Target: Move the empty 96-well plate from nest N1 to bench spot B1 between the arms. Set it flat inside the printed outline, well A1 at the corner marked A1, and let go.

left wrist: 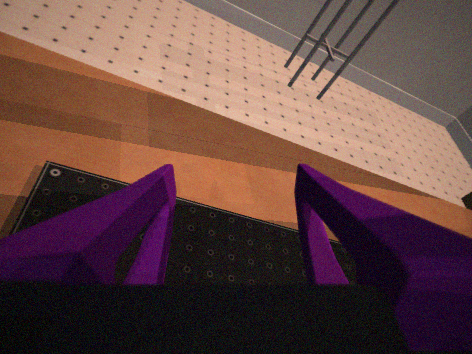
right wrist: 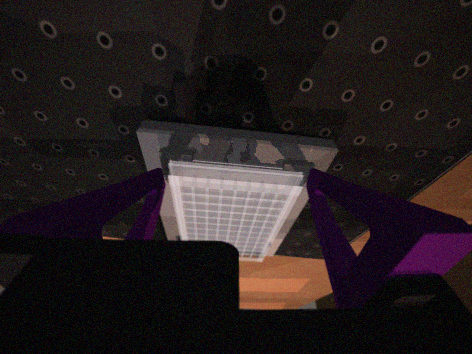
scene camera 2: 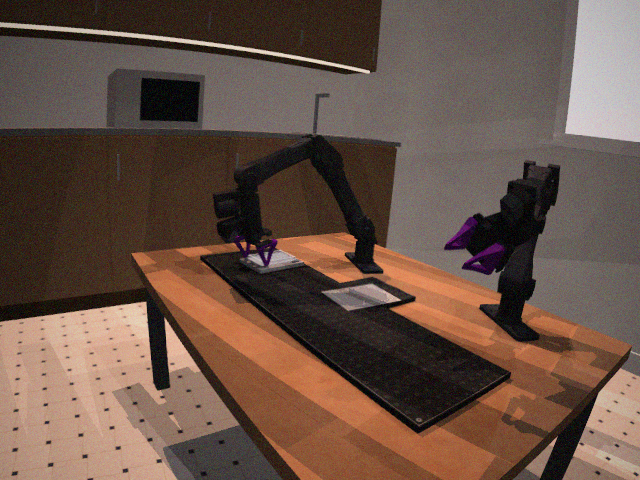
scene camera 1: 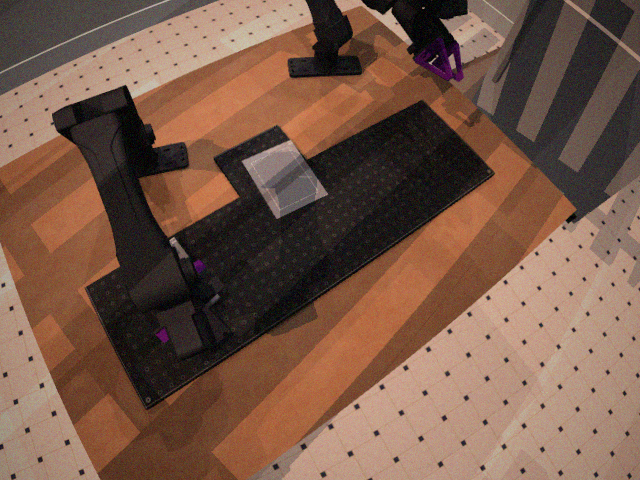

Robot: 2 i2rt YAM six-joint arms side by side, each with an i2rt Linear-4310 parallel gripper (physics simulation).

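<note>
The clear 96-well plate lies flat in the grey nest N1, at the far left end of the board in scene camera 2. My right gripper is open, with one fingertip beside each long side of the plate and small gaps visible. In scene camera 1 the arm hides plate and nest. Bench spot B1 is a pale card with a thin printed outline; its A1 mark is not legible. My left gripper is half open, empty and raised.
A black perforated board lies along the wooden table, with a tab behind B1. The two arm bases stand behind the board. A counter stands against the wall in scene camera 2.
</note>
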